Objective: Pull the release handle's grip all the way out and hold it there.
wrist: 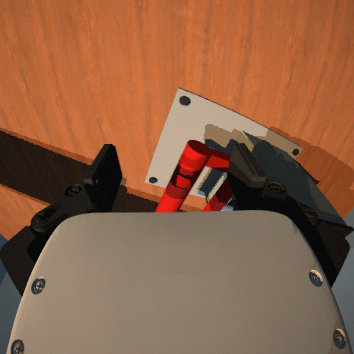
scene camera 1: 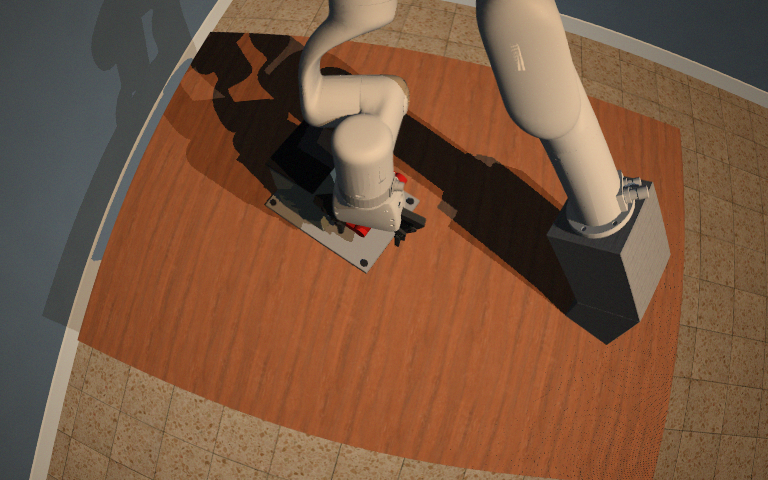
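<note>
The release handle's red grip [scene camera 1: 359,229] [wrist: 186,163] is a round bar with side arms running back toward a dark housing [scene camera 1: 301,161] [wrist: 295,182] on a pale metal base plate [scene camera 1: 362,251] [wrist: 170,125]. My gripper [scene camera 1: 370,232] [wrist: 174,158] is wide open, over the grip. In the wrist view the bar lies between the two fingers, apart from both; the right finger overlaps a side arm and part of the housing. The gripper body hides the bar's near end. In the scene view the wrist hides the middle of the grip.
The wooden table top [scene camera 1: 339,350] [wrist: 75,65] surrounds the plate. The arm's grey pedestal [scene camera 1: 645,254] stands at the right. The arm's shadow crosses the table between plate and pedestal. The plate has dark bolt heads at its corners. A blue-grey wall is at the left.
</note>
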